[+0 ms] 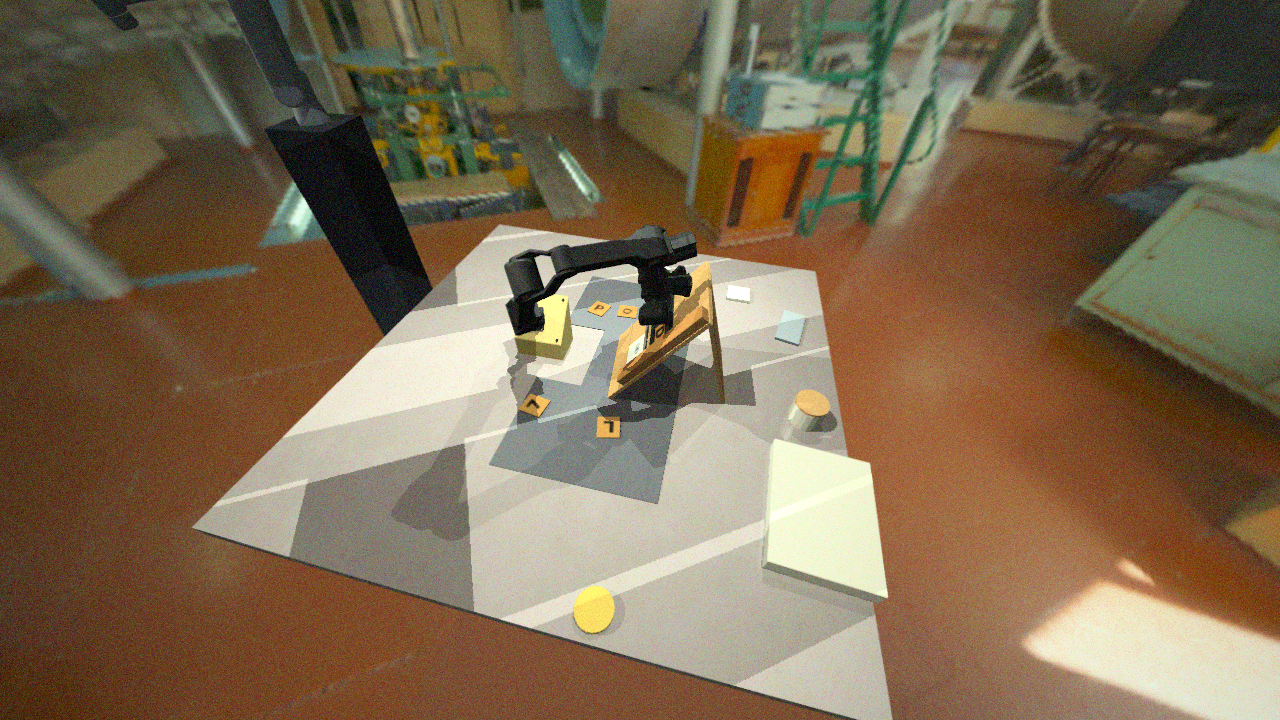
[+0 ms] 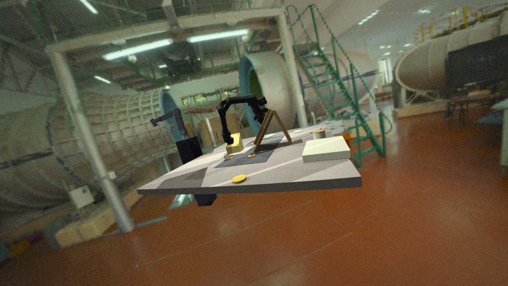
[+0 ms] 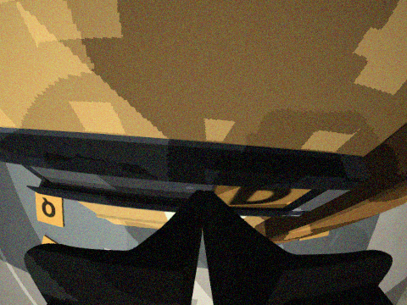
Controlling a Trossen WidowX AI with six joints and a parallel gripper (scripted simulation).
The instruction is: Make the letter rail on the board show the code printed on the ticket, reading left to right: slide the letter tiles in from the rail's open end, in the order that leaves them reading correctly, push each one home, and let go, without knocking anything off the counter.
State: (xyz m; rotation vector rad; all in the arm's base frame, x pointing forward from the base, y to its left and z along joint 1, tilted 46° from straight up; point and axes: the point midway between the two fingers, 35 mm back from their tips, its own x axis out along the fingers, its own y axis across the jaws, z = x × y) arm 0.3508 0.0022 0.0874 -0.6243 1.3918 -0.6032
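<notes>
The white ticket is 50 mm behind my gripper tip, 10 mm to the right of it and 90 mm below it. From my gripper tip the other things lie so: mat: 150 mm behind, 30 mm to the left, 170 mm below; then cream block: 360 mm ahead, 380 mm to the right, 150 mm below; then yellow disc: 80 mm behind, 590 mm to the right, 160 mm below.
</notes>
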